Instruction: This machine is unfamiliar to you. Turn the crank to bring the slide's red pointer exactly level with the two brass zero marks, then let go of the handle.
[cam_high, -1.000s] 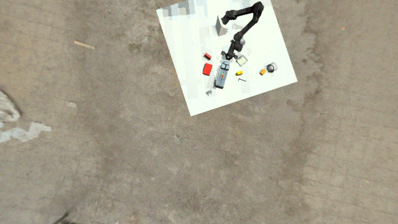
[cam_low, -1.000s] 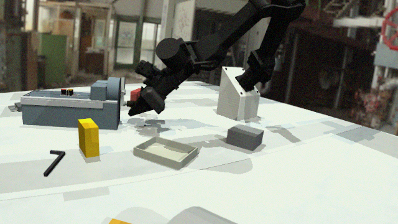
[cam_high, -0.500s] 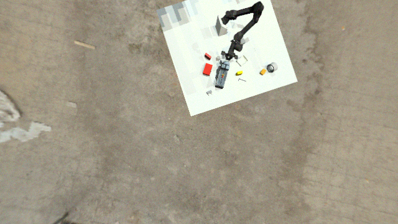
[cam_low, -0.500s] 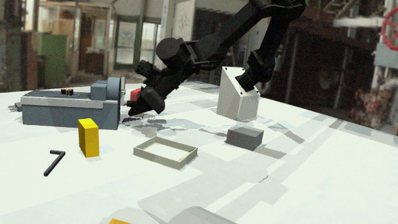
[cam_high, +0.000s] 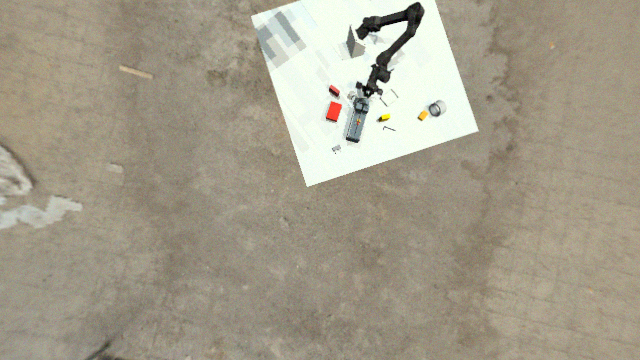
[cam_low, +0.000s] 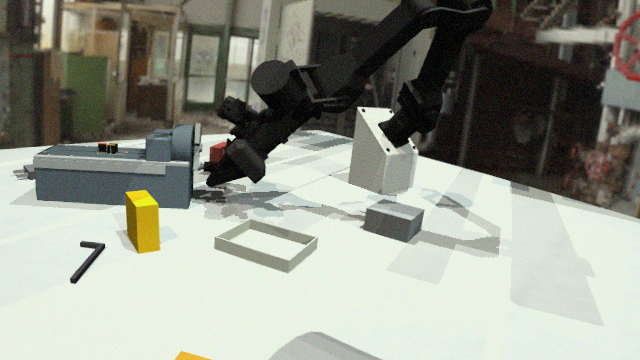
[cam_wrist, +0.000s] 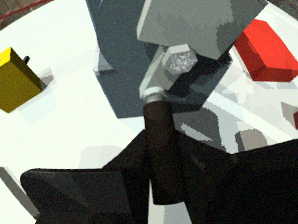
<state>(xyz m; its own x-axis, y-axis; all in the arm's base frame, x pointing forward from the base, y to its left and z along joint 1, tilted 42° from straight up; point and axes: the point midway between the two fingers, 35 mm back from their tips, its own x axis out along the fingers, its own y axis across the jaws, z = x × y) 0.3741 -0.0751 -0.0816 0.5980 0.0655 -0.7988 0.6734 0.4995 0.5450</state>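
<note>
Right now the red pointer is 130 mm to the right of my gripper tip, 130 mm ahead of it and 50 mm above it. The rest, counted from my gripper tip: shallow grey tray 180 mm to the left, 50 mm ahead, 30 mm below; then dark crank handle 30 mm above, 10 mm to the left, 10 mm behind; then yellow block 170 mm ahead, 80 mm to the left.
</note>
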